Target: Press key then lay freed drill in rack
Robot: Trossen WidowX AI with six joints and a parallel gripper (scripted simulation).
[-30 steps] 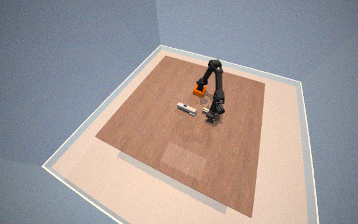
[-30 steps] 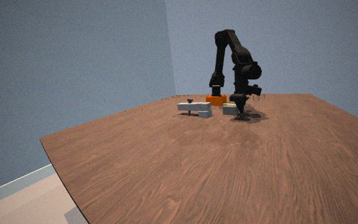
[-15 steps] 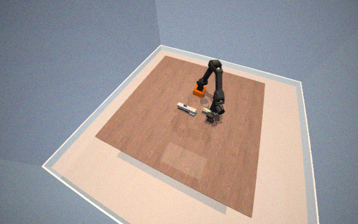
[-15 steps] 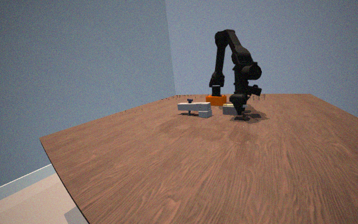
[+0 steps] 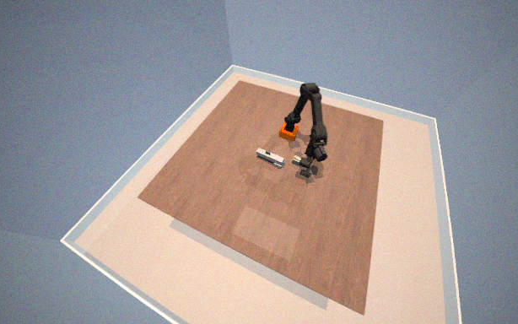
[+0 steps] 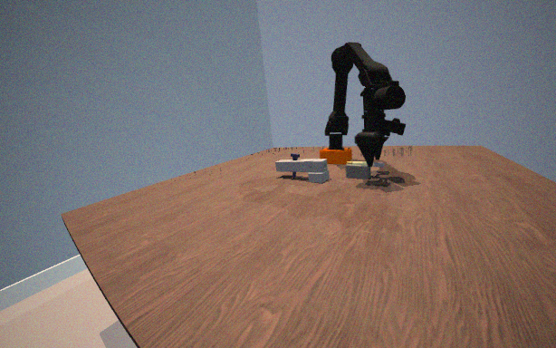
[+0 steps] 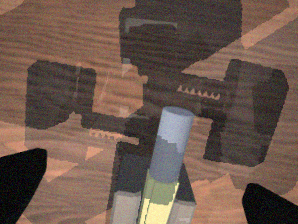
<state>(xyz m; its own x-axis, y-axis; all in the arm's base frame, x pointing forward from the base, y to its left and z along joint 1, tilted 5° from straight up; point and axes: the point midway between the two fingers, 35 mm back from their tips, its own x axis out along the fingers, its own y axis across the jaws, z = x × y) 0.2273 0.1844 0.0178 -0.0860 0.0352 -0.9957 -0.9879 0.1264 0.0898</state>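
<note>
Right now the yellowish drill is 30 mm to the right of my gripper tip. Round my gripper tip: grey rack 50 mm to the right, 30 mm below; then dark blue key 250 mm to the right, 50 mm ahead, 10 mm above; then housing 220 mm to the right, 50 mm ahead, 10 mm below.
</note>
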